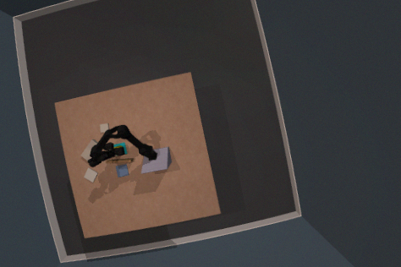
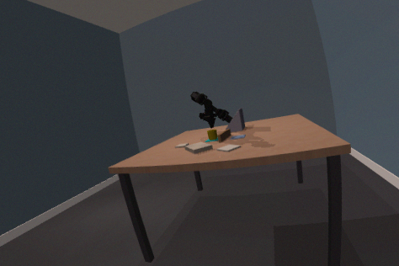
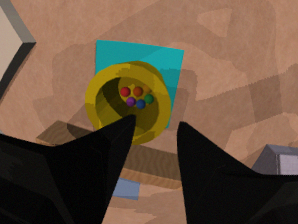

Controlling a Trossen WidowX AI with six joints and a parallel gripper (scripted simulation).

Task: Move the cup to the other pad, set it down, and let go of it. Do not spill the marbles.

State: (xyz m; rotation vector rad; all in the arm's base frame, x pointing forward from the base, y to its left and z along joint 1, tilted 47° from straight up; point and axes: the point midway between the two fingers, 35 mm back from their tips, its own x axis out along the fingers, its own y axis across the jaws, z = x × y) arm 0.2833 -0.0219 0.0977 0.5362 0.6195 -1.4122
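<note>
Now: the cup 50 mm below my gripper tip and 20 mm ahead of it. Round my gripper tip: wooden bar (100 mm to the left, 70 mm below, 40 mm ahead); blue pad (200 mm to the left, 100 mm below, 40 mm ahead); cyan pad (100 mm below, 30 mm ahead).
</note>
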